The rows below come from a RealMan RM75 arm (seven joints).
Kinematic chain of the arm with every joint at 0, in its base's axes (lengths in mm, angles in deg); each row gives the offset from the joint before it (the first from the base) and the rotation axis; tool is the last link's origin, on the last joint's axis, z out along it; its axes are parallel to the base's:
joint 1: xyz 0 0 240.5 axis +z
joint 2: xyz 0 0 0 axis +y
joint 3: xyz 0 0 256 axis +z
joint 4: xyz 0 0 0 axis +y
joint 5: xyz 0 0 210 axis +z
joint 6: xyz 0 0 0 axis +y
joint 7: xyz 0 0 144 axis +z
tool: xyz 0 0 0
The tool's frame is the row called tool.
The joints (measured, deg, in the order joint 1, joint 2, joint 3, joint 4, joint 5, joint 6, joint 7), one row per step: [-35.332, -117.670, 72.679, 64.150, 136.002, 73.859, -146.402]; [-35.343, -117.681, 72.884, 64.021, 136.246, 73.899, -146.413]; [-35.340, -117.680, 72.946, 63.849, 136.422, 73.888, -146.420]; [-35.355, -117.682, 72.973, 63.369, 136.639, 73.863, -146.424]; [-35.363, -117.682, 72.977, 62.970, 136.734, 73.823, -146.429]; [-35.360, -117.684, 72.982, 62.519, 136.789, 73.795, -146.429]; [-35.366, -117.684, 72.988, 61.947, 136.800, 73.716, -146.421]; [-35.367, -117.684, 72.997, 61.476, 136.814, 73.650, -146.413]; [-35.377, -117.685, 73.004, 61.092, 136.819, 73.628, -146.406]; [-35.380, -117.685, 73.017, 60.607, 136.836, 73.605, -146.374]
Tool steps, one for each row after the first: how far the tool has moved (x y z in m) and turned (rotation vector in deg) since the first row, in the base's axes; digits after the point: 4 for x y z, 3 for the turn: [-0.0008, -0.0005, -0.0009, -0.240, 0.340, 0.031]; [-0.0018, -0.0008, -0.0014, -0.350, 0.548, 0.160]; [-0.0040, -0.0014, -0.0025, -0.586, 0.781, 0.541]; [-0.0057, -0.0018, -0.0033, -0.757, 0.880, 0.865]; [-0.0075, -0.0024, -0.0044, -0.973, 0.942, 1.240]; [-0.0096, -0.0031, -0.0057, -1.210, 0.964, 1.687]; [-0.0114, -0.0037, -0.0067, -1.407, 0.990, 2.055]; [-0.0128, -0.0042, -0.0076, -1.599, 1.006, 2.354]; [-0.0146, -0.0050, -0.0088, -1.853, 1.047, 2.718]
